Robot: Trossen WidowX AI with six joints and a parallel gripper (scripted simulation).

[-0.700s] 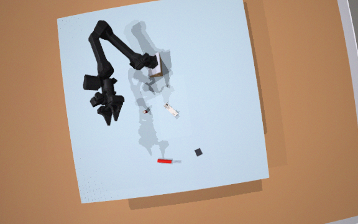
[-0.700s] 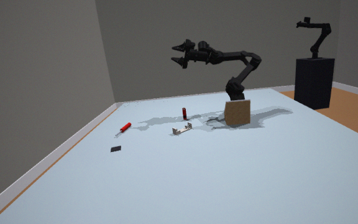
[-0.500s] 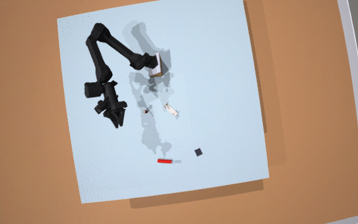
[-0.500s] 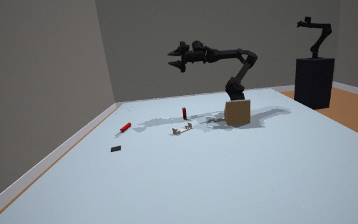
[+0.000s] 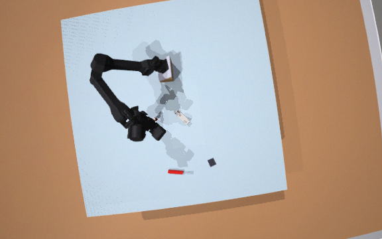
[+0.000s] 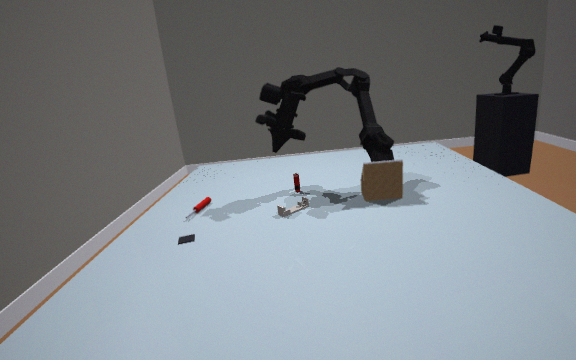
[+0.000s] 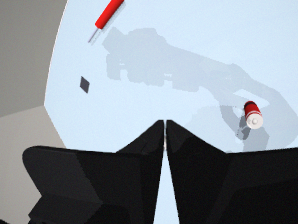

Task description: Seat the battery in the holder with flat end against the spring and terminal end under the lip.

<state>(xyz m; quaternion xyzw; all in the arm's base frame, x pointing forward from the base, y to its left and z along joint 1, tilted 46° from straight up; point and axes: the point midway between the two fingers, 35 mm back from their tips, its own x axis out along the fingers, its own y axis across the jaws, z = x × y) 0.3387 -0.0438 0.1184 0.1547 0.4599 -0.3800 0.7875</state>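
Now: gripper tip 13 cm above the battery, 7 cm past it and 3 cm to the left of it. The rest, counted from my gripper tip: red-handled screwdriver 29 cm ahead, 15 cm below, 4 cm to the left; then black square block 28 cm ahead, 24 cm to the left, 16 cm below.
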